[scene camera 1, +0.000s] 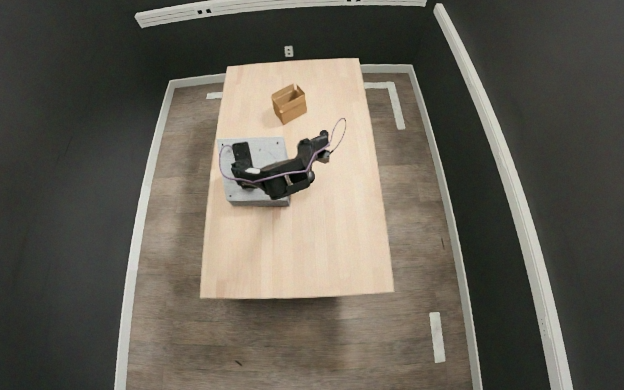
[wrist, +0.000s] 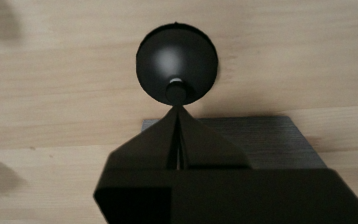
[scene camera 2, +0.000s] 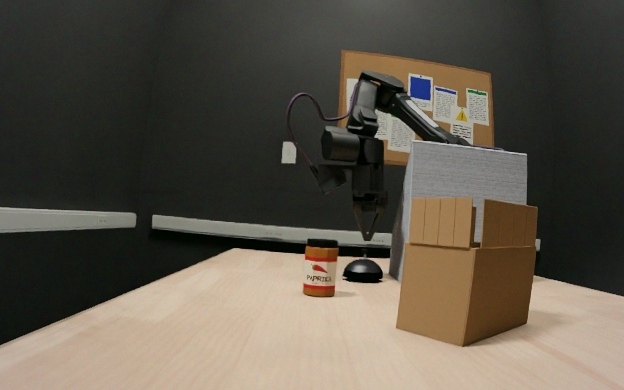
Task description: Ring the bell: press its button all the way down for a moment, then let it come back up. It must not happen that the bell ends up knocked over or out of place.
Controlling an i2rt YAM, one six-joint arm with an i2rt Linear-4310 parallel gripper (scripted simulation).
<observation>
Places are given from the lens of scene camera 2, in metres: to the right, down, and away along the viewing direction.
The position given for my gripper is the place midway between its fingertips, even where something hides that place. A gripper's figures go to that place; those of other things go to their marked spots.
my gripper (scene camera 2: 367,240): 0.11, 0.09, 0.85
bell (scene camera 2: 368,271): 0.11, 0.15, 0.81
cardboard box (scene camera 2: 454,290): 0.14, 0.10, 0.39
paprika jar (scene camera 2: 321,255): 0.01, 0.09, 0.64
The marked spots on the paprika jar and the cardboard box are 0.28 m apart.
</observation>
